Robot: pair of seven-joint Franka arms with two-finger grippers.
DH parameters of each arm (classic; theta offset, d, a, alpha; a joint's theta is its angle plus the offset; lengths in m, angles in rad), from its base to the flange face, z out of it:
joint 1: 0 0.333 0 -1.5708
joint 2: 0 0 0 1.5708
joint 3: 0 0.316 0.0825 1.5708
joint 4: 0 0 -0.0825 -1.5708
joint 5: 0 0.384 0 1.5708
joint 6: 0 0 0.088 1.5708
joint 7: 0 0.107 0 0
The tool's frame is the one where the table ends.
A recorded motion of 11 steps. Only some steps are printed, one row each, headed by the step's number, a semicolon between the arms.
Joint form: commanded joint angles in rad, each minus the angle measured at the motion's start. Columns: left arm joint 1, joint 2, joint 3, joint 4, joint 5, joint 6, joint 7; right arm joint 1, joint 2, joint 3, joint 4, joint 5, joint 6, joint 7.
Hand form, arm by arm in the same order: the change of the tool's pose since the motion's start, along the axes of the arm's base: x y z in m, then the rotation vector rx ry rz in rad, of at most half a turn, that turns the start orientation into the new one. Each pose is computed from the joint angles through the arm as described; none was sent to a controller.
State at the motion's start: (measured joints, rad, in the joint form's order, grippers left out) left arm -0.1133 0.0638 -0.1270 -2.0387 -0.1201 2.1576 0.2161; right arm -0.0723 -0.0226 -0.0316 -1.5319 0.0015 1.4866 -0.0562
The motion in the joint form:
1: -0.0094 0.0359 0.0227 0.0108 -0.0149 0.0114 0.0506; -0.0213 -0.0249 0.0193 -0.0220 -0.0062 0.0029 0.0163
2: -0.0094 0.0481 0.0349 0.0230 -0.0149 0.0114 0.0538; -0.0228 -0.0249 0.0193 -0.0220 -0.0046 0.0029 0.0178
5: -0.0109 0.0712 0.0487 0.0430 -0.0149 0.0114 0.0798; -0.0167 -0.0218 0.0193 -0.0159 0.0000 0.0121 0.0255
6: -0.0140 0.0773 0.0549 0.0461 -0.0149 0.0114 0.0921; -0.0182 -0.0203 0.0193 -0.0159 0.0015 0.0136 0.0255
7: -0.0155 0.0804 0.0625 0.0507 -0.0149 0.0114 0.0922; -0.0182 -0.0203 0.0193 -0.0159 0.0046 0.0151 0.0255
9: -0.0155 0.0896 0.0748 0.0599 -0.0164 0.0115 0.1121; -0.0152 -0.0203 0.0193 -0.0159 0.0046 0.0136 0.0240
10: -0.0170 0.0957 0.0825 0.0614 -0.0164 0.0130 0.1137; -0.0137 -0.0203 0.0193 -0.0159 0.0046 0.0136 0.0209
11: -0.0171 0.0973 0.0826 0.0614 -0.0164 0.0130 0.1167; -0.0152 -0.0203 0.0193 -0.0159 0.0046 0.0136 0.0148
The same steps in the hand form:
1: 0.0081 0.0057 -0.0144 -0.0095 0.0105 -0.0278; -0.0078 -0.0009 0.0034 -0.0072 -0.0051 -0.0187
2: 0.0133 0.0118 -0.0158 -0.0093 0.0101 -0.0187; -0.0078 -0.0015 0.0034 -0.0057 -0.0052 -0.0216
5: 0.0210 0.0175 -0.0201 -0.0084 0.0100 -0.0321; -0.0055 0.0020 0.0054 -0.0024 -0.0178 -0.0229
6: 0.0225 0.0190 -0.0223 -0.0072 0.0114 -0.0412; -0.0049 0.0013 0.0047 -0.0009 -0.0179 -0.0243
7: 0.0245 0.0222 -0.0220 -0.0066 0.0098 -0.0353; -0.0047 0.0017 0.0048 0.0021 -0.0197 -0.0242
9: 0.0286 0.0286 -0.0232 -0.0061 0.0073 -0.0419; -0.0047 0.0033 0.0047 0.0022 -0.0182 -0.0197
10: 0.0301 0.0320 -0.0260 -0.0046 0.0101 -0.0372; -0.0046 0.0041 0.0047 0.0023 -0.0182 -0.0151
11: 0.0302 0.0320 -0.0270 -0.0044 0.0113 -0.0402; -0.0047 0.0033 0.0047 0.0024 -0.0183 -0.0105

